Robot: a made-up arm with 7 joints. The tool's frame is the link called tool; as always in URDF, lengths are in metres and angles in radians.
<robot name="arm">
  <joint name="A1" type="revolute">
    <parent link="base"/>
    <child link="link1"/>
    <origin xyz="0.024 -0.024 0.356" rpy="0 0 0"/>
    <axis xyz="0 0 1"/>
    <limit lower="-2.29" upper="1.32"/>
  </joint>
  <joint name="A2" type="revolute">
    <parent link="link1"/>
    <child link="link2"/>
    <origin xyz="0.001 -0.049 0.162" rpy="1.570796 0 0"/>
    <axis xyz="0 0 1"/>
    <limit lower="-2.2" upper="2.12"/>
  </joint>
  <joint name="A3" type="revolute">
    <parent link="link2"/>
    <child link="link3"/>
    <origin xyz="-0.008 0.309 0.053" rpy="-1.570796 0 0"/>
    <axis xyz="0 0 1"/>
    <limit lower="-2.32" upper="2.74"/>
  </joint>
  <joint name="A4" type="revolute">
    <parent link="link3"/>
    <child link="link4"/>
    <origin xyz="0.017 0.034 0.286" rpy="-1.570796 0 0"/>
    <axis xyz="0 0 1"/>
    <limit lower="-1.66" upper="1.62"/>
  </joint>
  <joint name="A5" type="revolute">
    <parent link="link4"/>
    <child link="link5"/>
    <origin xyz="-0.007 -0.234 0.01" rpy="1.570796 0 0"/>
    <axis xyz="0 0 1"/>
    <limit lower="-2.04" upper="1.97"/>
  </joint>
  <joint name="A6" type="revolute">
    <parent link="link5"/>
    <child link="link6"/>
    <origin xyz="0.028 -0.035 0.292" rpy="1.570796 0 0"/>
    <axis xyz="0 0 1"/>
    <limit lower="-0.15" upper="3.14"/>
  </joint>
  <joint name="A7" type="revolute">
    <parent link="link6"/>
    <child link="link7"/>
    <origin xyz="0.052 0.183 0.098" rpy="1.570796 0 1.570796"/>
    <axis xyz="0 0 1"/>
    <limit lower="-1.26" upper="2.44"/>
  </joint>
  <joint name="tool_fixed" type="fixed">
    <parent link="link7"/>
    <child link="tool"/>
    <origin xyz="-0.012 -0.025 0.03" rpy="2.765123 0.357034 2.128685"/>
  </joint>
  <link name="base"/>
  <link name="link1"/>
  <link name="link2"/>
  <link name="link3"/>
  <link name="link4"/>
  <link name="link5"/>
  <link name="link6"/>
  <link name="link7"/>
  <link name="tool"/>
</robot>
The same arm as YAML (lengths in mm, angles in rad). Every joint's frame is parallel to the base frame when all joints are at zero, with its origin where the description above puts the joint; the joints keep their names.
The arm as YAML. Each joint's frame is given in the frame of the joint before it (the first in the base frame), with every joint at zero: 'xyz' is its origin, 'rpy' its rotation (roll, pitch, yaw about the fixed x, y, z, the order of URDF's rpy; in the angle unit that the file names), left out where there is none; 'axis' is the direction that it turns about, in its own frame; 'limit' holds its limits. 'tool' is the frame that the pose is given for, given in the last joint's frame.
units:
  length: mm
  angle: rad
joints:
  - name: A1
    type: revolute
    origin:
      xyz: [24.0, -24.0, 356.0]
    axis: "+z"
    limit:
      lower: -2.29
      upper: 1.32
  - name: A2
    type: revolute
    origin:
      xyz: [1.0, -49.0, 162.0]
    axis: "-y"
    limit:
      lower: -2.2
      upper: 2.12
  - name: A3
    type: revolute
    origin:
      xyz: [-8.0, -53.0, 309.0]
    axis: "+z"
    limit:
      lower: -2.32
      upper: 2.74
  - name: A4
    type: revolute
    origin:
      xyz: [17.0, 34.0, 286.0]
    axis: "+y"
    limit:
      lower: -1.66
      upper: 1.62
  - name: A5
    type: revolute
    origin:
      xyz: [-7.0, 10.0, 234.0]
    axis: "+z"
    limit:
      lower: -2.04
      upper: 1.97
  - name: A6
    type: revolute
    origin:
      xyz: [28.0, -35.0, 292.0]
    axis: "-y"
    limit:
      lower: -0.15
      upper: 3.14
  - name: A7
    type: revolute
    origin:
      xyz: [52.0, -98.0, 183.0]
    axis: "+x"
    limit:
      lower: -1.26
      upper: 2.44
tool:
  origin:
    xyz: [30.0, 25.0, -12.0]
    rpy: [0.9796, 0.519, -1.985]

